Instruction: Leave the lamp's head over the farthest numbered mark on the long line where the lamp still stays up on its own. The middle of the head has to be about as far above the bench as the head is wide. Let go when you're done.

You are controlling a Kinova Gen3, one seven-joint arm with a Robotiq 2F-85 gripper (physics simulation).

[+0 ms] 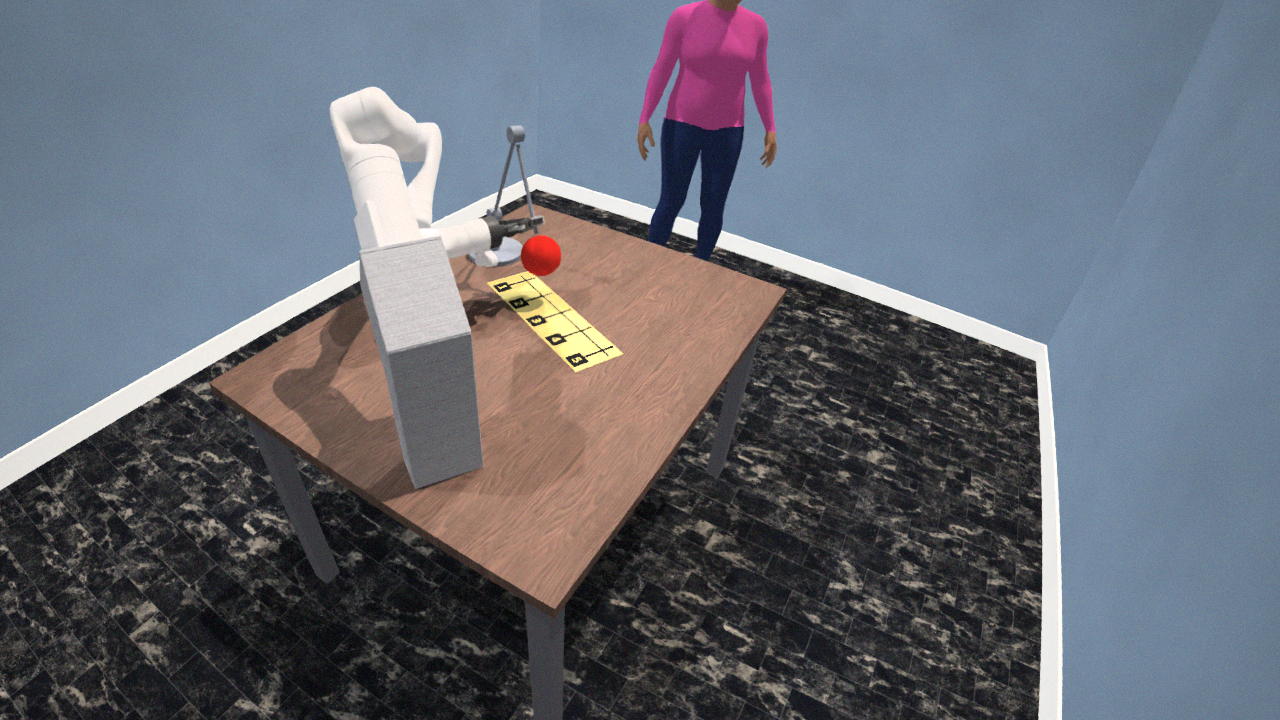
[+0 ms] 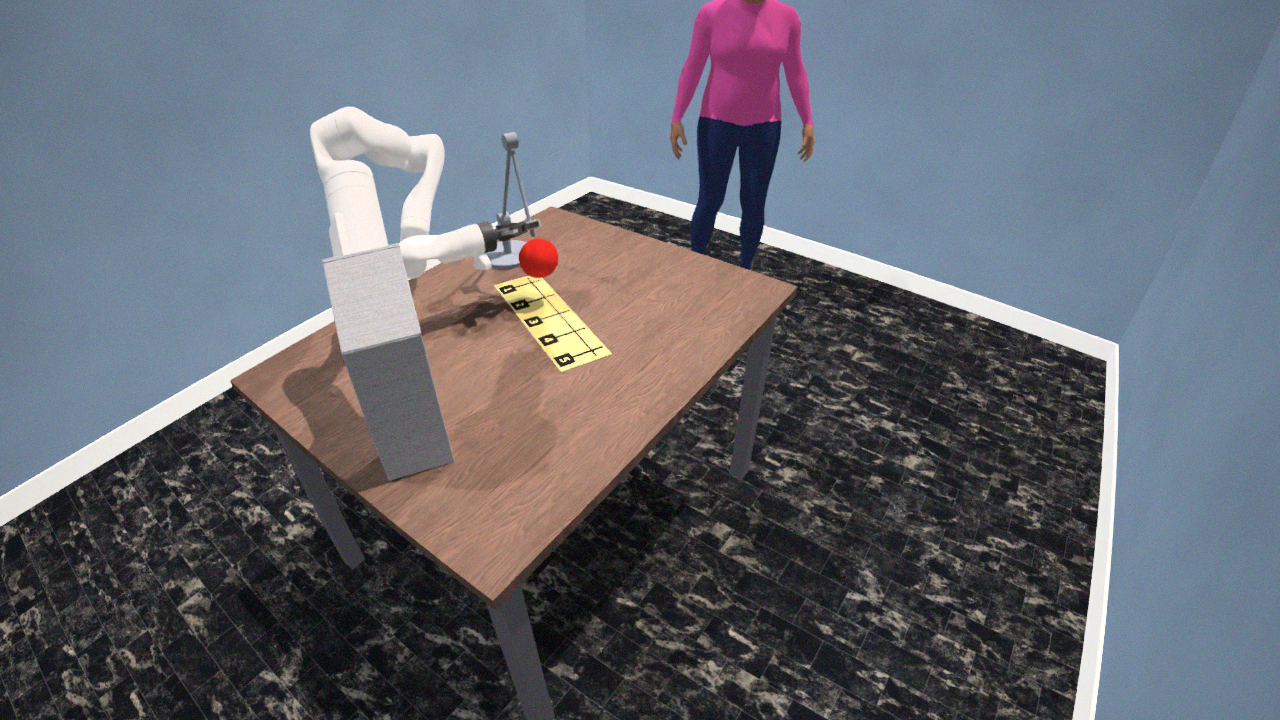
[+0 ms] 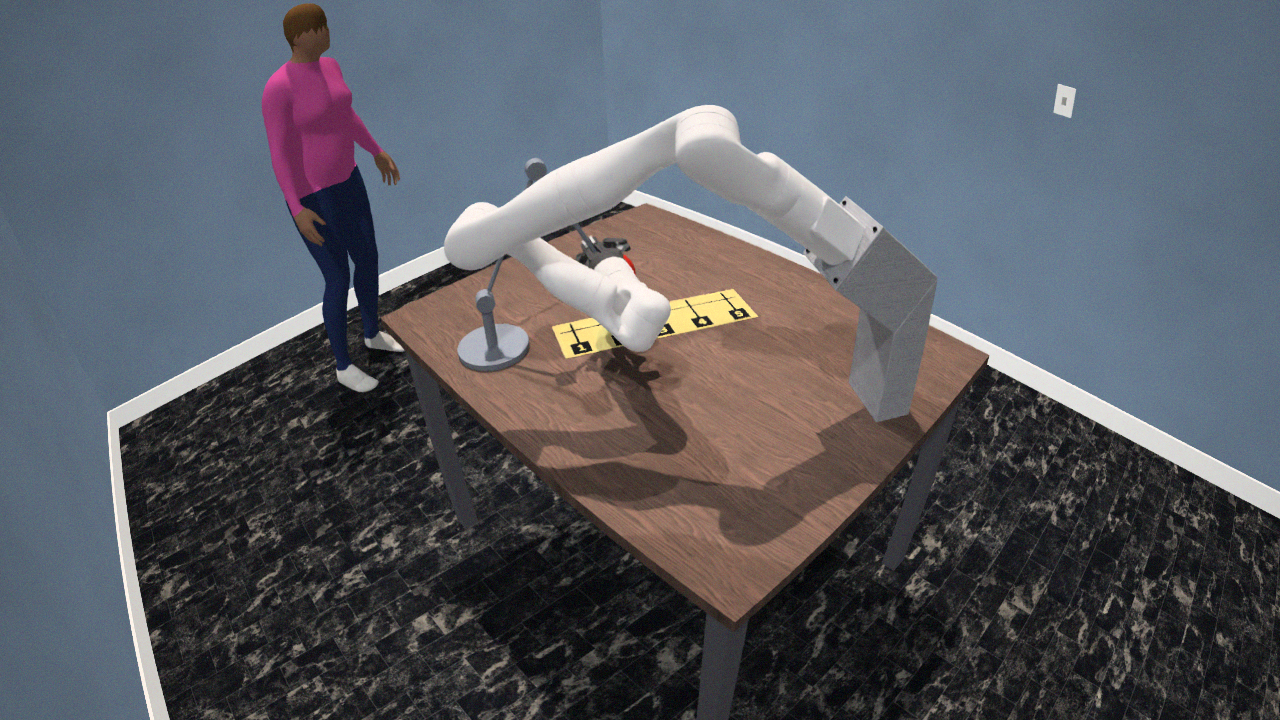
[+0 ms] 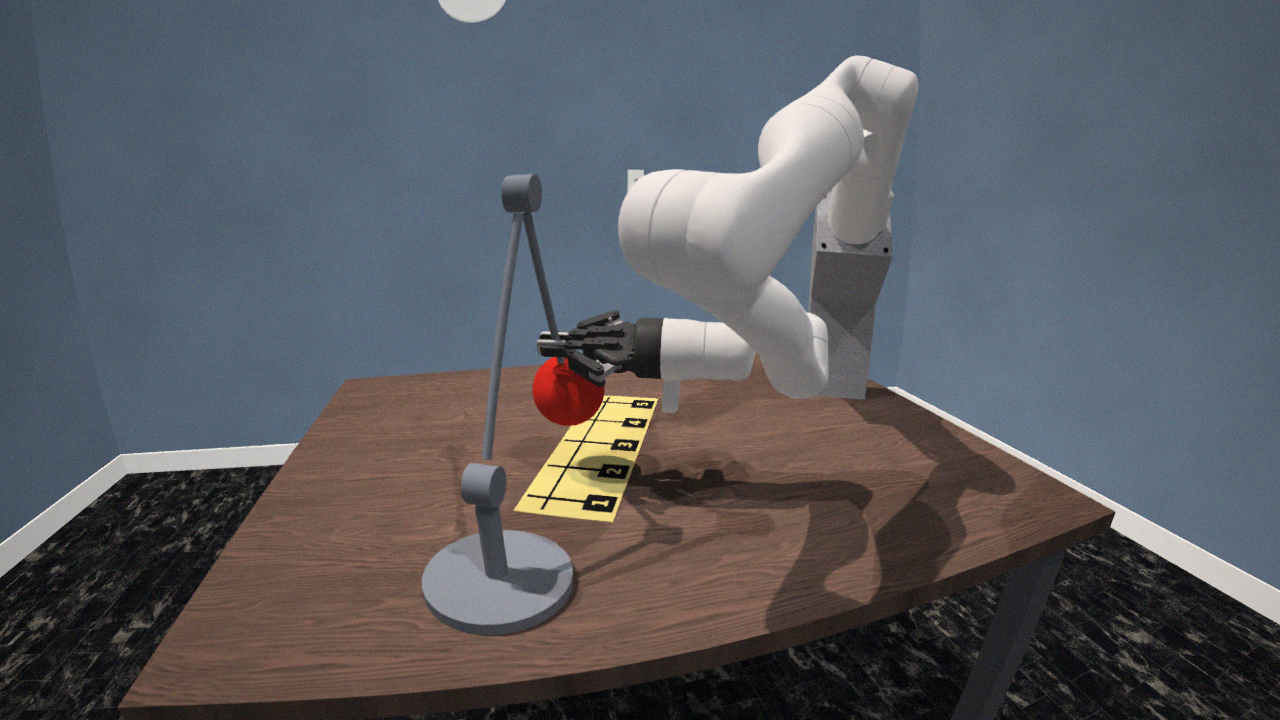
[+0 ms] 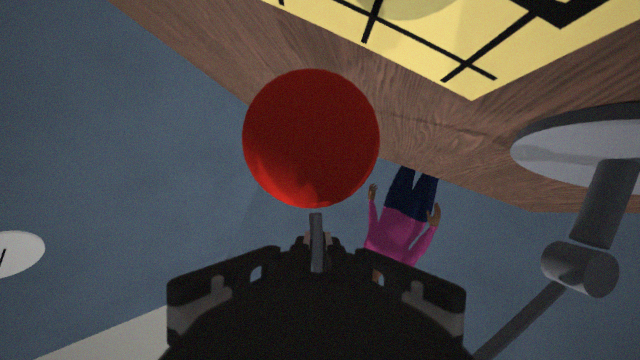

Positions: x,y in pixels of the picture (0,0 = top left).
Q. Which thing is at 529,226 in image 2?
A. The gripper.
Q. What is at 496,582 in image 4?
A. A grey round lamp base.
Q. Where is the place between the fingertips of the gripper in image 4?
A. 539,343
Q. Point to a grey round lamp base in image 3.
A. At 492,347
